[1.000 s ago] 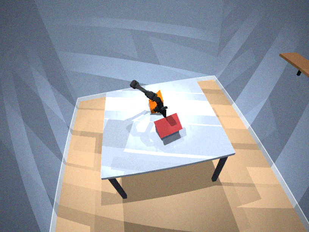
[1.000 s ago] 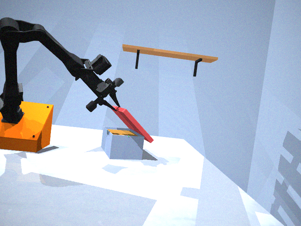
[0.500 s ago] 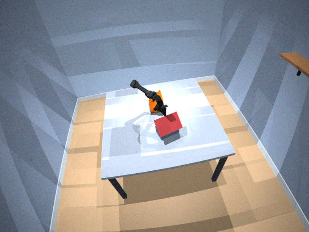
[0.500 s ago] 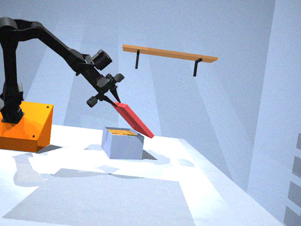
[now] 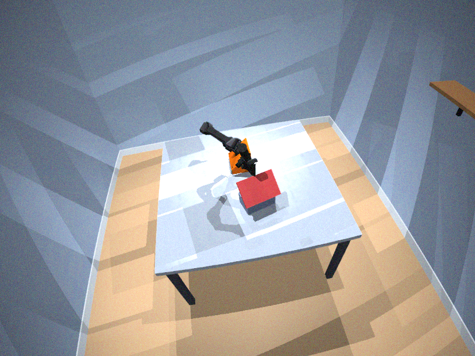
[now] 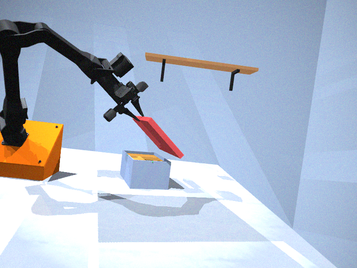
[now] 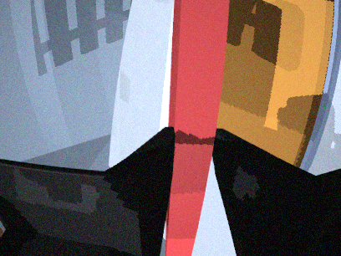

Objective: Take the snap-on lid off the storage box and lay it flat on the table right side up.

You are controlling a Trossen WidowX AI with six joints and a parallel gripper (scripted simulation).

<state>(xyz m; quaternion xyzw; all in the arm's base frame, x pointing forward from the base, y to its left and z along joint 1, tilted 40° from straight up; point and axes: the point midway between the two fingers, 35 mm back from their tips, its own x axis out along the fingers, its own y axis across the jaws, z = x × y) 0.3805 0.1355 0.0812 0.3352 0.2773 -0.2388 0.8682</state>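
The lid is 60 mm ahead of my gripper tip, 20 mm to the left of it and 50 mm below it. Round my gripper tip: grey-blue storage box (30 mm ahead, 10 mm to the left, 180 mm below).
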